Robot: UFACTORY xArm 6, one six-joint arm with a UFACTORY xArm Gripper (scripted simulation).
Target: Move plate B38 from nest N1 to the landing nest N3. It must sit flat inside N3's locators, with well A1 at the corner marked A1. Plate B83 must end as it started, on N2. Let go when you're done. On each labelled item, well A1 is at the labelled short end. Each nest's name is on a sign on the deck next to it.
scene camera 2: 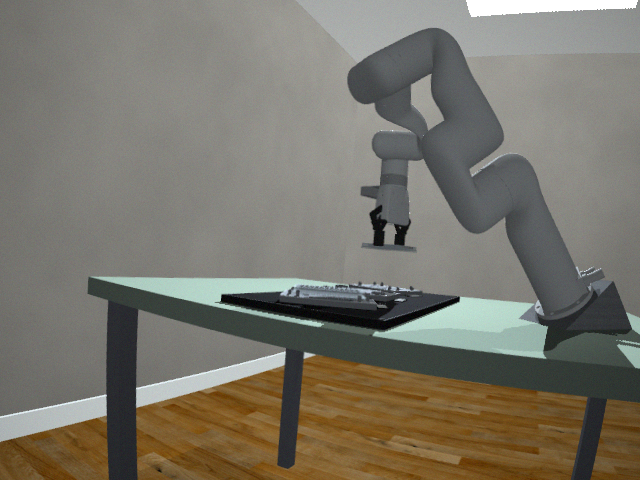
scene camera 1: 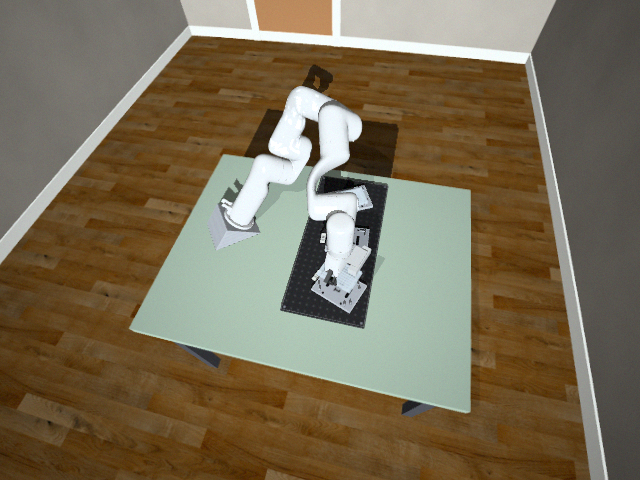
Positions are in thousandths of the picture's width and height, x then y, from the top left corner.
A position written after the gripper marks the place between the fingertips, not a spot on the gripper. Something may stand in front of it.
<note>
In view: the gripper (scene camera 2: 607, 516) and a well plate (scene camera 2: 477, 605).
</note>
